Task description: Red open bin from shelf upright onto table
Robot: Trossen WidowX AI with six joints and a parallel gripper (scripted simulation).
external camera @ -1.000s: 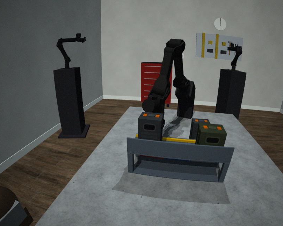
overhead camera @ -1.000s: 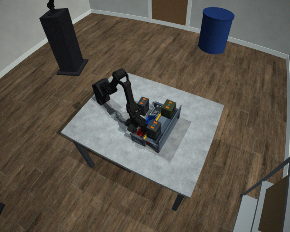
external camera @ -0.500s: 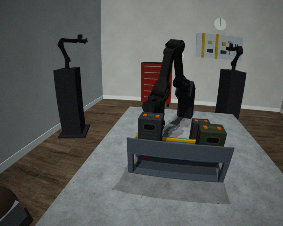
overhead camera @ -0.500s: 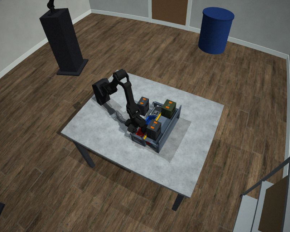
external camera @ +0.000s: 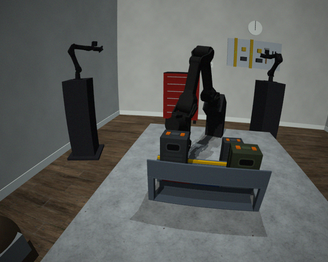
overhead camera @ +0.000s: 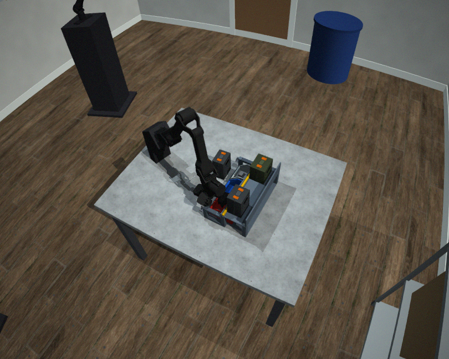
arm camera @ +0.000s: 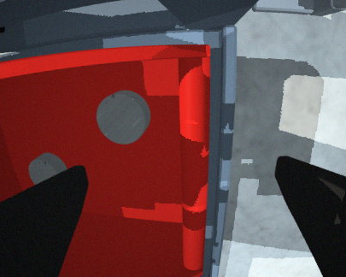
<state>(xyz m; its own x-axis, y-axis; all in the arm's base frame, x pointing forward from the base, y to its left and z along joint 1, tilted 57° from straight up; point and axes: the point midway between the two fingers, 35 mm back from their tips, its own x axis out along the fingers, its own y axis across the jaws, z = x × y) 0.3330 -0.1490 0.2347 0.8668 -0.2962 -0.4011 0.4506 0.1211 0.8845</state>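
The red open bin is 6 cm ahead of my hand, 2 cm to the right of it and 2 cm below it. The rest, counted from my hand: yellow rail: 13 cm ahead, 7 cm to the left, 5 cm above; then grey bin: 14 cm ahead, 19 cm to the left, 2 cm below; then blue bin: 10 cm ahead, 8 cm to the left, 2 cm below.
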